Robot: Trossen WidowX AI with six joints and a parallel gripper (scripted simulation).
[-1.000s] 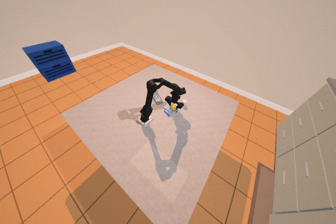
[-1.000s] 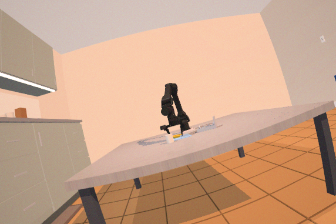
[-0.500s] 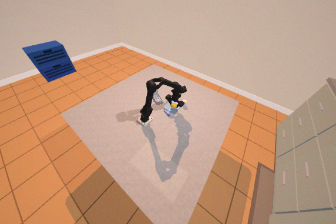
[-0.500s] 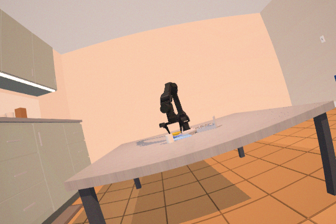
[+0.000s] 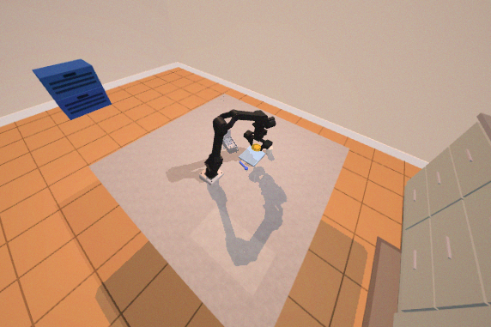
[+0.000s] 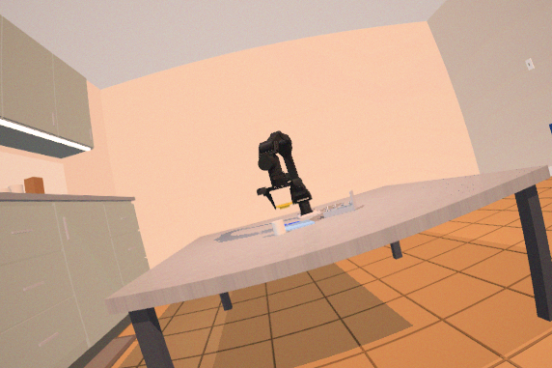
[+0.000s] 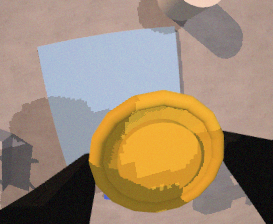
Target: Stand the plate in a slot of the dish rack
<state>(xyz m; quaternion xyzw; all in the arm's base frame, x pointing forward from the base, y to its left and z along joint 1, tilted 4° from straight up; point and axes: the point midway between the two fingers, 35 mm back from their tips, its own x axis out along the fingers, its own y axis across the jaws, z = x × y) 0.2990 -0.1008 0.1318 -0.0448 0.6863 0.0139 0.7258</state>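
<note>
The grey dish rack is 22 cm to the left of my gripper tip, 6 cm below it and 3 cm behind it. Round my gripper tip: yellow-orange plate (1 cm above); white cup (11 cm ahead, 6 cm below, 4 cm to the right); light blue placemat (8 cm below, 3 cm to the left).
</note>
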